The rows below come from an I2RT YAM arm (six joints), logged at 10 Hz.
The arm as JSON. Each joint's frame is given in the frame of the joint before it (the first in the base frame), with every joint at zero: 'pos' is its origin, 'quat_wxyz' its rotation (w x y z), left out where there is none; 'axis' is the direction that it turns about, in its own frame. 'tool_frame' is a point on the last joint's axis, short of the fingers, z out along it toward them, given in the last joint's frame.
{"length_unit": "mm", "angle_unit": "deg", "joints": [
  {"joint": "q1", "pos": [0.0, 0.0, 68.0], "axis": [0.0, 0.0, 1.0]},
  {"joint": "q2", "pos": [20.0, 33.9, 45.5], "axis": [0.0, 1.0, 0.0]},
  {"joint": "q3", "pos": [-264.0, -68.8, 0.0], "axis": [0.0, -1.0, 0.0]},
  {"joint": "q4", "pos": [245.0, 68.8, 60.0], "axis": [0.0, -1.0, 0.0]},
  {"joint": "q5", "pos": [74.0, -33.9, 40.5], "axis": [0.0, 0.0, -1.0]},
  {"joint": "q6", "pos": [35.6, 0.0, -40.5], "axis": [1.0, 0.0, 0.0]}
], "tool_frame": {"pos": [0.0, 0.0, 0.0], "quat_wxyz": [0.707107, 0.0, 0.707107, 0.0]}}
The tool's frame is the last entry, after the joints.
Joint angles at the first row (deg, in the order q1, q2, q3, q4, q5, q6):
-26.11 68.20 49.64 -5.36 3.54 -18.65
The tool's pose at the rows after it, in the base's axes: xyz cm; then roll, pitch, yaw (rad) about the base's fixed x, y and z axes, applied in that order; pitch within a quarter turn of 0, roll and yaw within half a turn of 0:
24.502 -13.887 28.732 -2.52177 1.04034 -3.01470
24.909 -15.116 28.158 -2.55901 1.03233 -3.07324
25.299 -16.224 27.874 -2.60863 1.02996 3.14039
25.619 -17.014 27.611 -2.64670 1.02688 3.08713
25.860 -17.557 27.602 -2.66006 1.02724 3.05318
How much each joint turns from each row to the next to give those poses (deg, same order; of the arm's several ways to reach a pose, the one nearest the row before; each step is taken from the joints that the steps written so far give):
-3.07 2.18 0.22 1.52 -0.67 1.13
-1.78 2.65 0.86 0.76 -0.50 0.45
-1.48 2.39 1.44 0.00 -0.44 1.06
-0.95 1.84 1.07 0.00 -0.17 0.88
-0.52 1.20 0.99 0.01 0.51 0.67

